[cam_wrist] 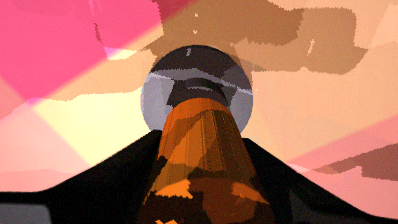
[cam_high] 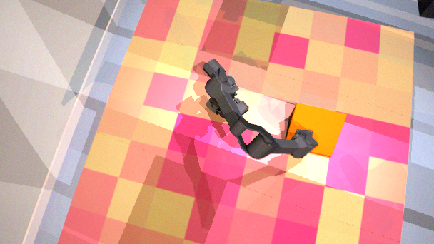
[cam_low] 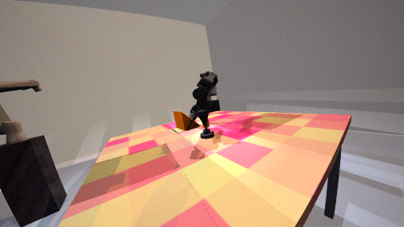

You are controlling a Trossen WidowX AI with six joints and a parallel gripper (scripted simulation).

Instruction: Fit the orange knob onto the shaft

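My gripper tip is now 2 cm below the orange knob. The rest, counted from my gripper tip: round dark pedestal 4 cm below.
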